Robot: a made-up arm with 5 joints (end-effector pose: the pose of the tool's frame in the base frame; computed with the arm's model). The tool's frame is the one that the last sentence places.
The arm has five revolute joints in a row. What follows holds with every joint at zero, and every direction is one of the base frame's. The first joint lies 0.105 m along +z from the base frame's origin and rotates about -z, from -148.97 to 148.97 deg. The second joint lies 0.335 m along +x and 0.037 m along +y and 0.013 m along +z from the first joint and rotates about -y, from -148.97 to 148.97 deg. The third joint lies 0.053 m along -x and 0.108 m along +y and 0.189 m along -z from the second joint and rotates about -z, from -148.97 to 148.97 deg. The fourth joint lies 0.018 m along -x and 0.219 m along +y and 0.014 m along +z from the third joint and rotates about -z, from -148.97 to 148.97 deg. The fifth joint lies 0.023 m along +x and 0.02 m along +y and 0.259 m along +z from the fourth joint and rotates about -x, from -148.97 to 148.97 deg. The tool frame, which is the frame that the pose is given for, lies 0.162 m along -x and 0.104 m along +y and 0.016 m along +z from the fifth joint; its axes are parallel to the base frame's.
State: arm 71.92 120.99 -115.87 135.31 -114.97
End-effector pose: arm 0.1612 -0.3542 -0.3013 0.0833 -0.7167 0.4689 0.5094
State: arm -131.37 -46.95 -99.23 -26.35 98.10
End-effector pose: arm -0.0948 0.1580 0.2516 -0.4178 0.2816 -0.7711 0.3892
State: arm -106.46 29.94 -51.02 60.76 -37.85
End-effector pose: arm -0.3524 -0.1599 0.0794 0.4156 0.1050 0.7272 0.5361
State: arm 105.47 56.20 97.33 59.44 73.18
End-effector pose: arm -0.0143 -0.5378 0.3779 -0.5095 -0.0552 0.7867 0.3443
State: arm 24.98 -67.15 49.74 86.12 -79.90
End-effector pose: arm 0.6993 0.0945 -0.0093 -0.2601 -0.2870 -0.8312 0.3987
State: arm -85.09 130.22 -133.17 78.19 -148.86
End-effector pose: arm 0.2081 0.3638 -0.1277 -0.2017 -0.1459 -0.9500 0.1884
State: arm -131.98 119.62 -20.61 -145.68 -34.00
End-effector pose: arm -0.3060 0.0168 0.0108 0.3700 0.7144 -0.4882 0.3383
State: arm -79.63 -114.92 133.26 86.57 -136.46
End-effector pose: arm 0.0930 0.3415 -0.1858 0.0124 -0.7397 0.4886 0.4625
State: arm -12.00 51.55 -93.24 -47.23 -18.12
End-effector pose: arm 0.0962 -0.0426 0.0151 -0.3530 -0.0489 0.8935 0.2733
